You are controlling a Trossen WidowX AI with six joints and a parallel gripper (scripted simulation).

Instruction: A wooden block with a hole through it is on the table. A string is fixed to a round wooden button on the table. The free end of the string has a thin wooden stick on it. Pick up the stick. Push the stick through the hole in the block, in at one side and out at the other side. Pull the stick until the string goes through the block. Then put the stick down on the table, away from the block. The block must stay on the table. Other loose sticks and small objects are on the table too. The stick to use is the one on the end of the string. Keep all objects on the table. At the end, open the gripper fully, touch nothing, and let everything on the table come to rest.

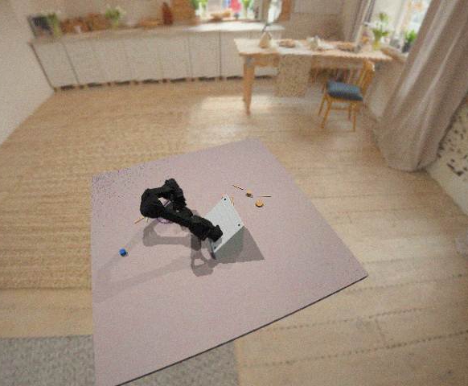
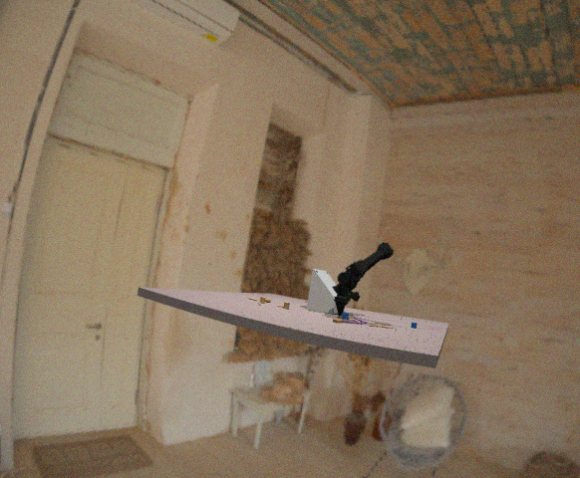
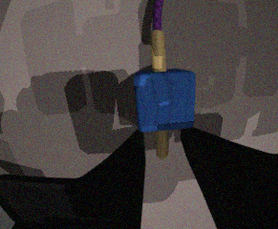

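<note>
The blue cube is 30 mm to the left of my gripper tip. Round my gripper tip: round wooden button (180 mm ahead, 40 mm to the left); then thin wooden stick (10 mm behind, 40 mm to the left).
</note>
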